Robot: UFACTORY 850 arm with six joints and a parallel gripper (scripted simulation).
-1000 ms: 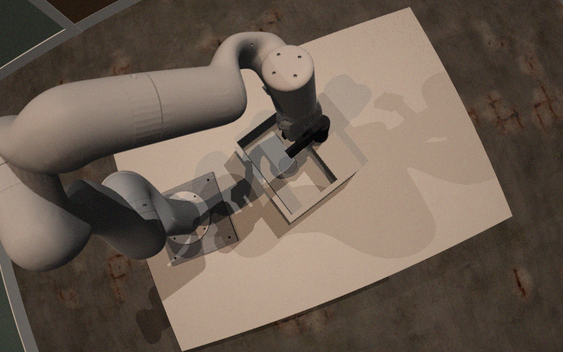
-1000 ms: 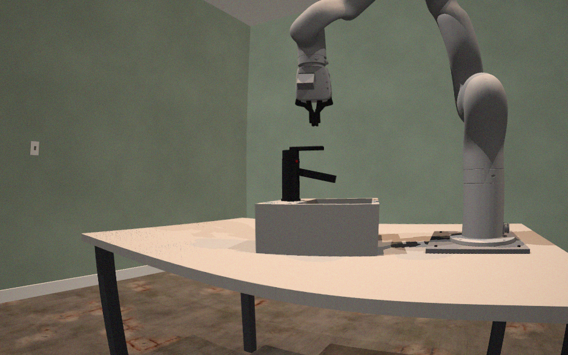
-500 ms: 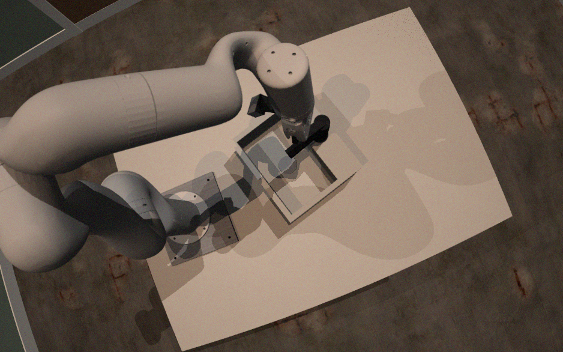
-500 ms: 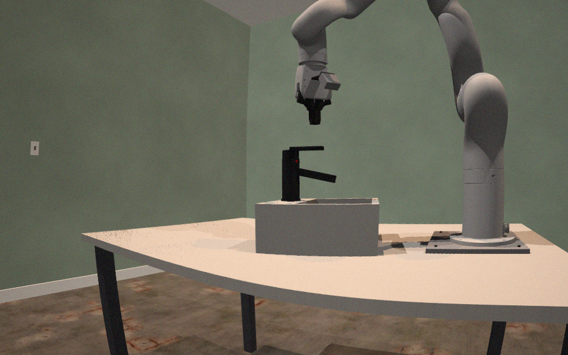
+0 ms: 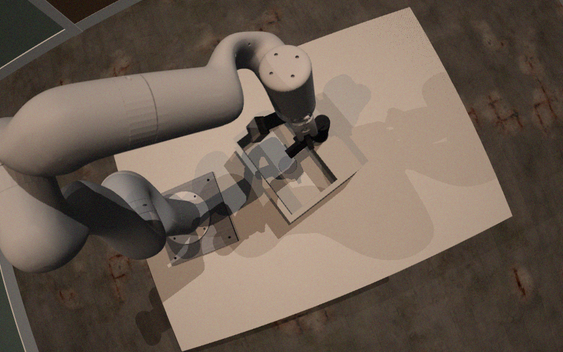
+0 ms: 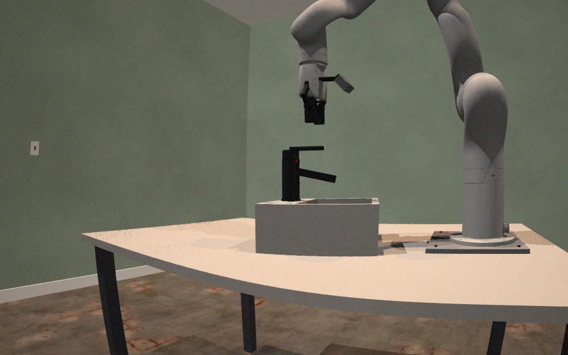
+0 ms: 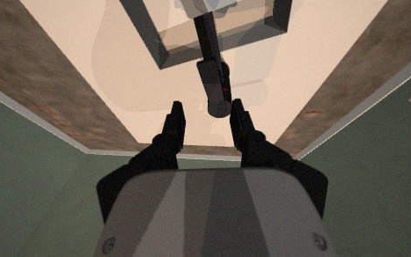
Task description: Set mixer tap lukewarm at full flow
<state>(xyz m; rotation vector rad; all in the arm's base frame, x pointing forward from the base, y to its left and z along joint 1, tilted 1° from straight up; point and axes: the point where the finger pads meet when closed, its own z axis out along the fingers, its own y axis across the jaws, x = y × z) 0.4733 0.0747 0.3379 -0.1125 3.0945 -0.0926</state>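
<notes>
Now: the lever 90 mm below my hand, 20 mm ahead of it and 10 mm to the left of it. Also, from my hand: black mixer tap: 130 mm below, 50 mm ahead, 10 mm to the left; then grey sink basin: 320 mm below, 40 mm behind, 20 mm to the right.
</notes>
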